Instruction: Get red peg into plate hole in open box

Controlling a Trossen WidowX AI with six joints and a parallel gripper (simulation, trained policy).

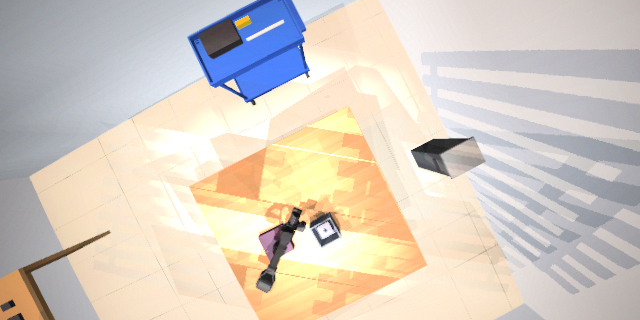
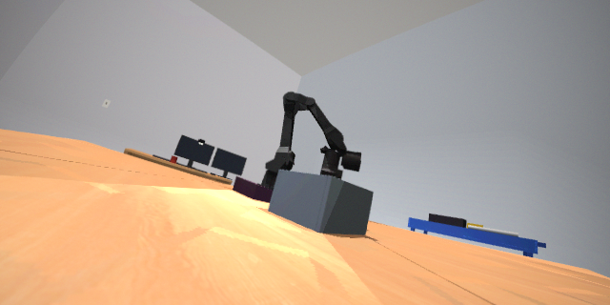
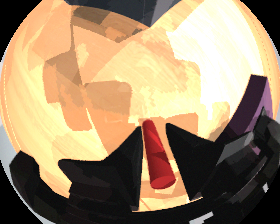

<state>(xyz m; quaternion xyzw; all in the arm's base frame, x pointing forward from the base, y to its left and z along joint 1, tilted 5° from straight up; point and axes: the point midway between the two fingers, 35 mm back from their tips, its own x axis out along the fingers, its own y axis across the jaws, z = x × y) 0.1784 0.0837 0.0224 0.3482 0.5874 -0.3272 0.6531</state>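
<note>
The red peg lies 20 mm above my gripper tip and 10 mm to the left of it. From my gripper tip the other things lie so: grey box (190 mm to the right, 120 mm ahead, 10 mm above); pale plate (190 mm to the right, 120 mm ahead, 30 mm above).
</note>
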